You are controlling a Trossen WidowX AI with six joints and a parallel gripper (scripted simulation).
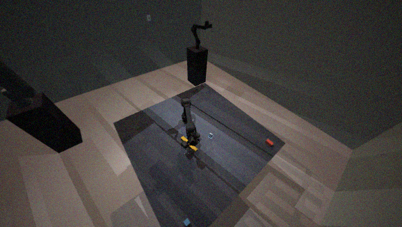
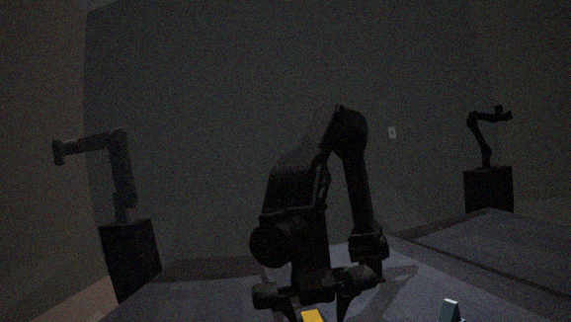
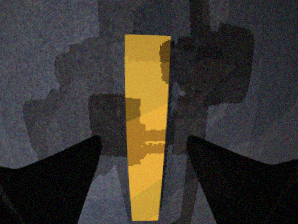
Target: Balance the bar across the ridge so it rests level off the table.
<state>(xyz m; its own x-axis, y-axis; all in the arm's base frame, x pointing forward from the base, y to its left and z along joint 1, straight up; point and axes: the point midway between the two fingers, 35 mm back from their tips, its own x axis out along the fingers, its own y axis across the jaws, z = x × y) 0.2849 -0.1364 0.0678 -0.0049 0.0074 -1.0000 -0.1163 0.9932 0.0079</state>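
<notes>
My gripper tip is now 30 mm past the bar and 30 mm above it. Also, from my gripper tip: blue block 460 mm ahead, 360 mm to the right, 20 mm below; then red block 460 mm ahead, 640 mm to the left, 20 mm below.
</notes>
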